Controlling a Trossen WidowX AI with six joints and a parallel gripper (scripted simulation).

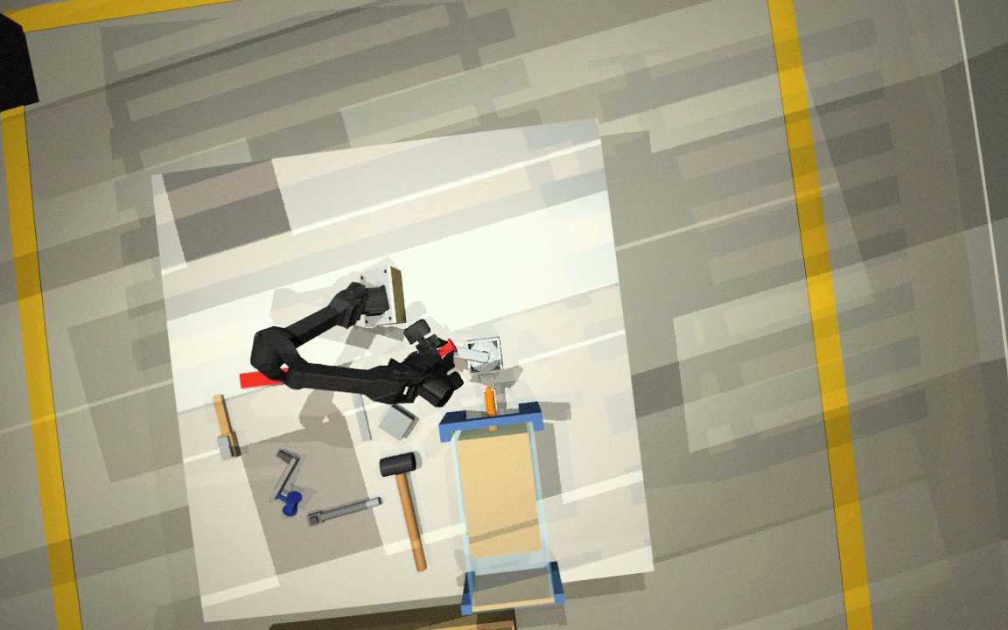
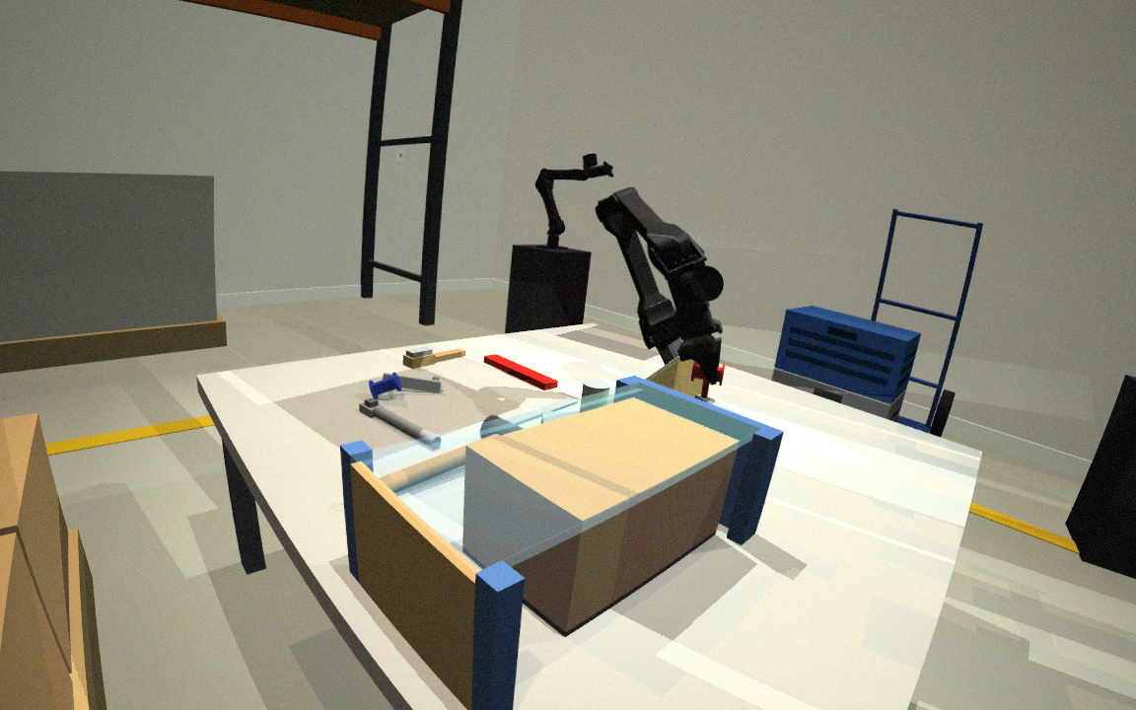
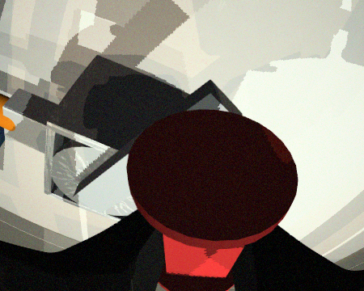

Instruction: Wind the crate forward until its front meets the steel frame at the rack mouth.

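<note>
My gripper tip is 10 cm above the winch, 7 cm to the right of it and 3 cm short of it. Also, from my gripper tip: grey block 21 cm to the right, 17 cm ahead, 12 cm below; red knob 1 cm to the right; red-knobbed winch handle 3 cm below, 2 cm to the left, 2 cm ahead.
</note>
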